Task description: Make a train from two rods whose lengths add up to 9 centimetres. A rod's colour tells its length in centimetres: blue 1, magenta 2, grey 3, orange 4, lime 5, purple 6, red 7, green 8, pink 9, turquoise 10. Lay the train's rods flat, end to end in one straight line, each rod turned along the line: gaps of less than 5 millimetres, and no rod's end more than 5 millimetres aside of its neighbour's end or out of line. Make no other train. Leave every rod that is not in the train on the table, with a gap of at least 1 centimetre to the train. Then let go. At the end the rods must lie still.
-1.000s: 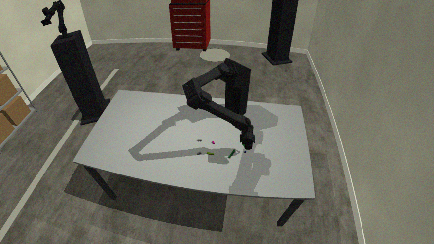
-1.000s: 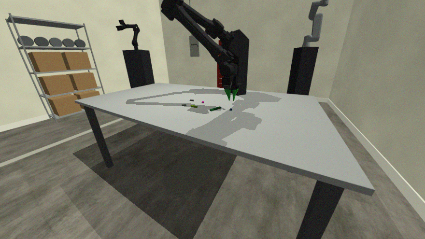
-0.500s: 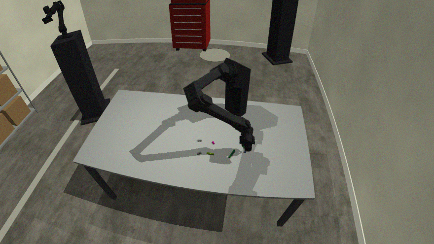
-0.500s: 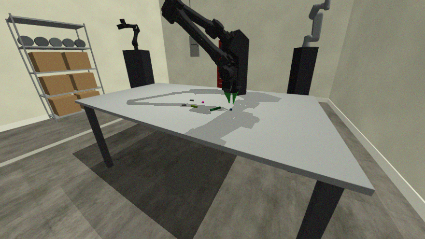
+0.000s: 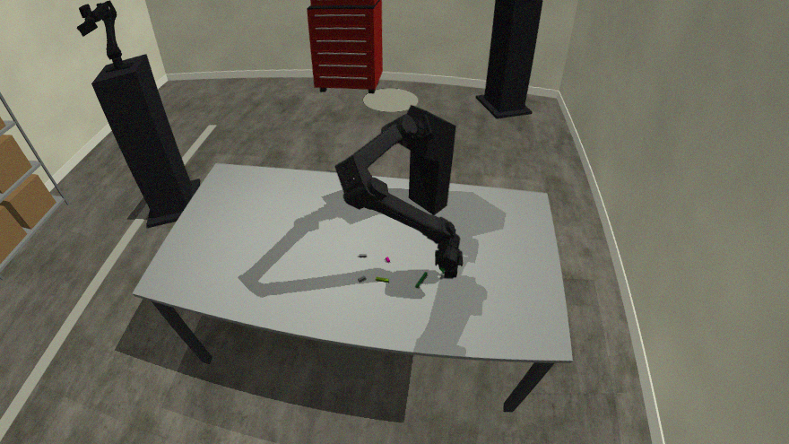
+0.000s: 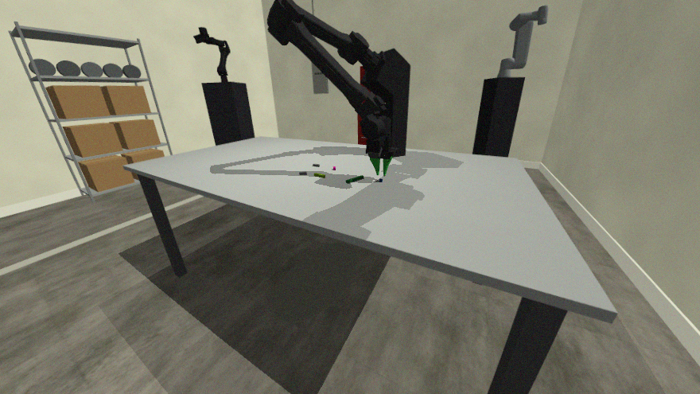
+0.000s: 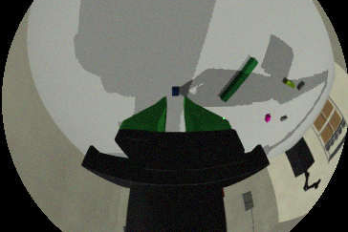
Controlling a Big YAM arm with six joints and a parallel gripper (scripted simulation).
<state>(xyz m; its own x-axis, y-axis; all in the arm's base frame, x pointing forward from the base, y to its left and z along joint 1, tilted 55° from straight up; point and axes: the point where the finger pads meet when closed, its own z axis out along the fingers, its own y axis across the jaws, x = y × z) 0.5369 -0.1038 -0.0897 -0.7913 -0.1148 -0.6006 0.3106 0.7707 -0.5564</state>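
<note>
My gripper is now 3 cm above the blue rod. From my hand the other things lie so: magenta rod (15 cm behind, 19 cm to the right, 3 cm below); green rod (1 cm behind, 10 cm to the right, 3 cm below); lime rod (6 cm behind, 24 cm to the right, 3 cm below).
</note>
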